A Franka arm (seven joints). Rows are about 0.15 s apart.
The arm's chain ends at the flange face. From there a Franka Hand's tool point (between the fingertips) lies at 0.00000 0.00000 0.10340 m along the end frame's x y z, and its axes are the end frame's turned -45 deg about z.
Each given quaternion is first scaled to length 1.
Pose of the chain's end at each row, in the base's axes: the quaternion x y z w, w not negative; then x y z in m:
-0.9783 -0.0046 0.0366 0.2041 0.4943 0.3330 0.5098
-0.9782 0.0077 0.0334 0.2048 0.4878 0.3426 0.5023
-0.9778 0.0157 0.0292 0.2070 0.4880 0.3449 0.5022
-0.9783 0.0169 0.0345 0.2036 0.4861 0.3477 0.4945
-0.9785 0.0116 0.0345 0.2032 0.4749 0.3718 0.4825
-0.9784 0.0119 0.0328 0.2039 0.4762 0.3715 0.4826
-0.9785 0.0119 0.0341 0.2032 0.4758 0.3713 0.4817
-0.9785 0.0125 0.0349 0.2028 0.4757 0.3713 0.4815
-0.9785 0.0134 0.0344 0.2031 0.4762 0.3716 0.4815
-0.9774 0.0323 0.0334 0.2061 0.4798 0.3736 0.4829
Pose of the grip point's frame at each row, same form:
-0.9020 -0.3786 -0.0443 0.2026 0.4867 0.3743 0.4153
-0.9067 -0.3672 -0.0475 0.2020 0.4814 0.3841 0.4078
-0.9094 -0.3597 -0.0522 0.2024 0.4828 0.3869 0.4078
-0.9103 -0.3588 -0.0460 0.2013 0.4798 0.3890 0.3999
-0.9084 -0.3637 -0.0459 0.2009 0.4684 0.4130 0.3879
-0.9085 -0.3634 -0.0477 0.2009 0.4701 0.4128 0.3880
-0.9085 -0.3635 -0.0463 0.2008 0.4694 0.4125 0.3871
-0.9088 -0.3629 -0.0454 0.2007 0.4692 0.4124 0.3869
-0.9091 -0.3621 -0.0459 0.2008 0.4698 0.4128 0.3869
-0.9154 -0.3442 -0.0480 0.2032 0.4744 0.4155 0.3885

